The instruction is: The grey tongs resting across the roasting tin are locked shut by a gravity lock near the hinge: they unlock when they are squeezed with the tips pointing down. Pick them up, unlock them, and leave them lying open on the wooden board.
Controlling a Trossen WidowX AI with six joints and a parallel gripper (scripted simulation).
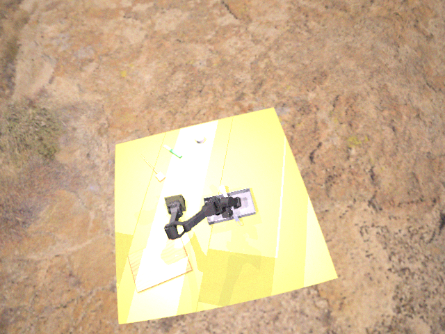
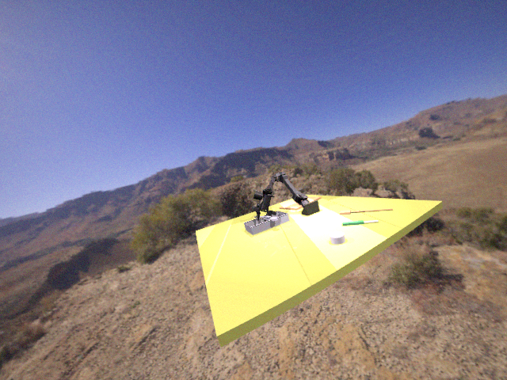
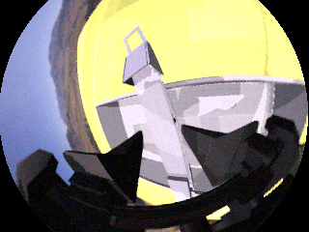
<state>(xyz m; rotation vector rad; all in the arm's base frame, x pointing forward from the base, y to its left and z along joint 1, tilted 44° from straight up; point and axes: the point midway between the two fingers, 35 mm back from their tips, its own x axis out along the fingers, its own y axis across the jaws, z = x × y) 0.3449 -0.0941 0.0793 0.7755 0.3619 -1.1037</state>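
The grey roasting tin lies 3 cm to the left of my gripper tip, 3 cm behind it and 1 cm below it. Round my gripper tip: wooden board (54 cm behind, 20 cm to the right, 3 cm below); then white puck (61 cm to the left, 11 cm behind, 2 cm below).
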